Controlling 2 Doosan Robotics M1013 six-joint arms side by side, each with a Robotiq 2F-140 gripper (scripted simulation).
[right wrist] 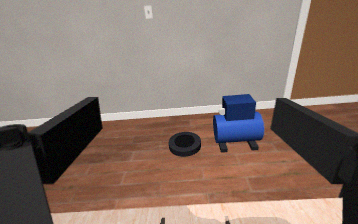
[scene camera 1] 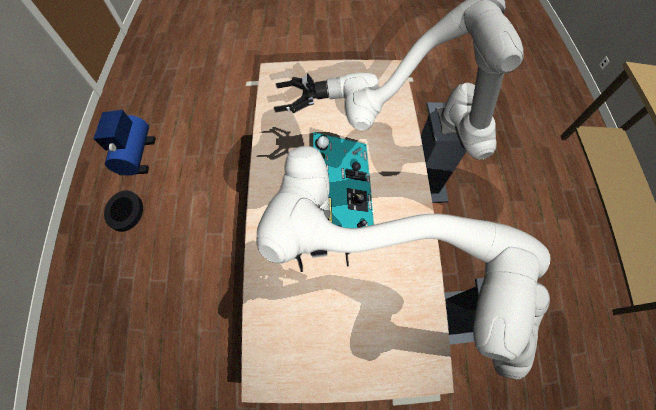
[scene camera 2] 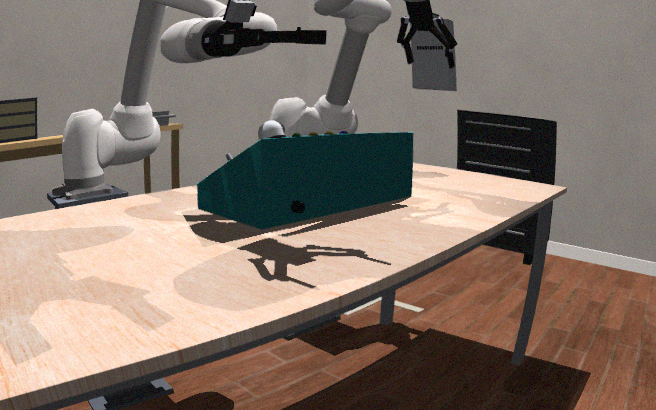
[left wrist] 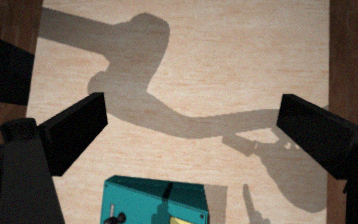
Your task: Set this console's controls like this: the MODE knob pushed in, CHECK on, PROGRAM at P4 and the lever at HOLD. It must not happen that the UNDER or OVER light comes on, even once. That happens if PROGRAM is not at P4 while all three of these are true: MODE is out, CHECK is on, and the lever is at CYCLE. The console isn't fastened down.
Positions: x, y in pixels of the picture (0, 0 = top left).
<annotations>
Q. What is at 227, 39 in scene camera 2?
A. The right gripper.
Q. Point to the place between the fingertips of the right gripper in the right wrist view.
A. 187, 113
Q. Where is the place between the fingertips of the right gripper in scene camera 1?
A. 275, 97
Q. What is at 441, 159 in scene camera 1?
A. A dark post.
</annotations>
